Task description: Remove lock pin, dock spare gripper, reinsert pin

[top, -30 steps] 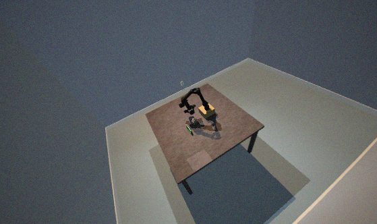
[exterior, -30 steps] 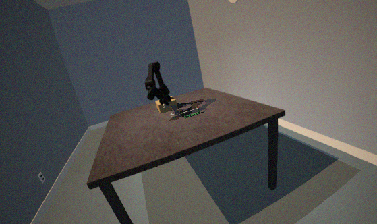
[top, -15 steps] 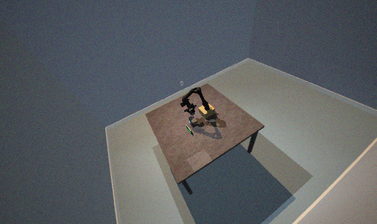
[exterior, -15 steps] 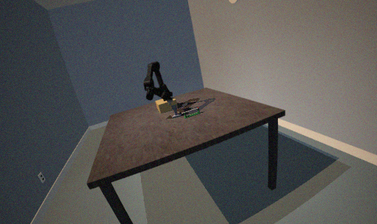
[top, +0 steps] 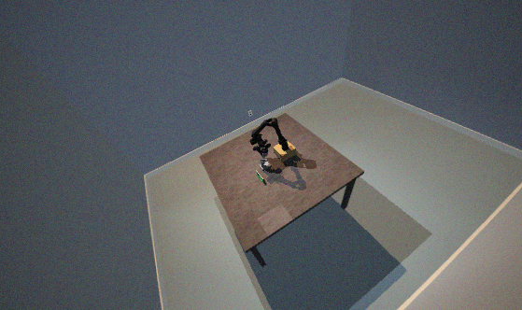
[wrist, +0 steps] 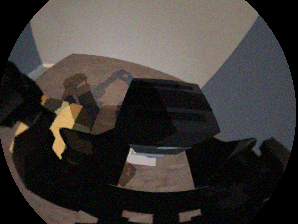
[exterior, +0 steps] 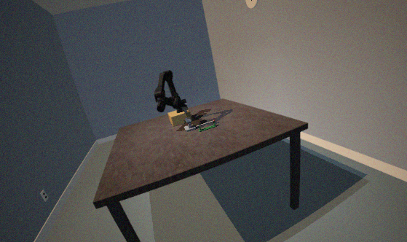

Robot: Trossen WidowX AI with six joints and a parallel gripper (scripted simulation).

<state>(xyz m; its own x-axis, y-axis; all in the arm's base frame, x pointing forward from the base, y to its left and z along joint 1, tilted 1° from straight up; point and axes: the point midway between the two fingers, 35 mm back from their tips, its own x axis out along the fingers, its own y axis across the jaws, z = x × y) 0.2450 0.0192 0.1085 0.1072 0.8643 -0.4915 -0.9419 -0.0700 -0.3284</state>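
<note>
My gripper tip is 120 mm short of the green strip, 110 mm to the right of it and 160 mm above it. From my gripper tip the other things lie so: grey post: 30 mm ahead, 10 mm to the right, 130 mm below; then spare gripper: 10 mm to the right.
</note>
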